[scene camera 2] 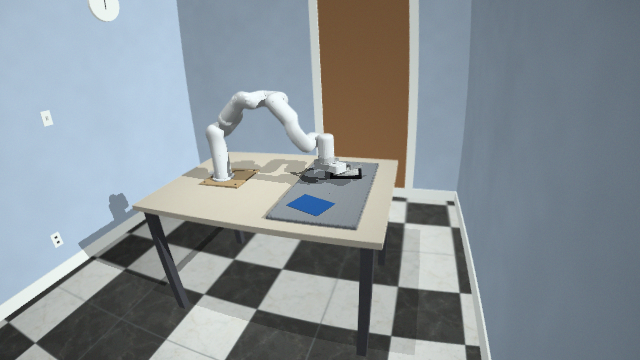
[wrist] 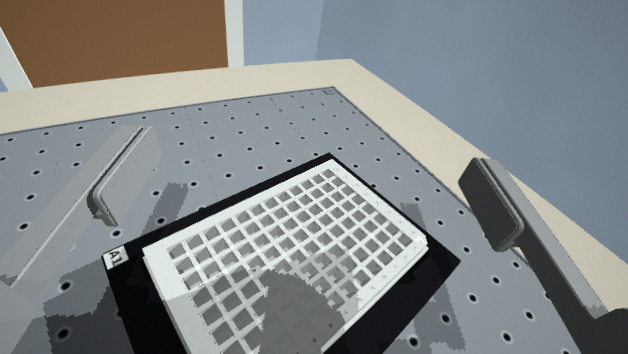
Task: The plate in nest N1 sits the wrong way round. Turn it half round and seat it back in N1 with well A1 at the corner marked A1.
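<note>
The white plate [wrist: 287, 232] [scene camera 2: 353, 175] lies in the black nest [wrist: 127, 300] [scene camera 2: 360, 173], its open wells facing up. In the wrist view the nest's A1 mark [wrist: 116, 257] is at the left corner. Faint markings run along the plate's upper-right short edge and lower-right long edge and meet at its right corner, diagonally opposite that mark. The plate's near corner is cut off by the frame. My gripper [wrist: 309, 192] [scene camera 2: 346, 170] is open and empty, its fingers wide apart and turned at an angle to the plate, one on each side and clear of it.
A grey perforated board [scene camera 2: 345, 200] [wrist: 250, 130] lies on the table [scene camera 2: 220, 205] [wrist: 400, 110] under the nest. A blue square [scene camera 2: 310, 205] lies on the board's front part. The arm's wooden base plate [scene camera 2: 245, 177] is at the left. A brown door [scene camera 2: 364, 75] stands behind the table.
</note>
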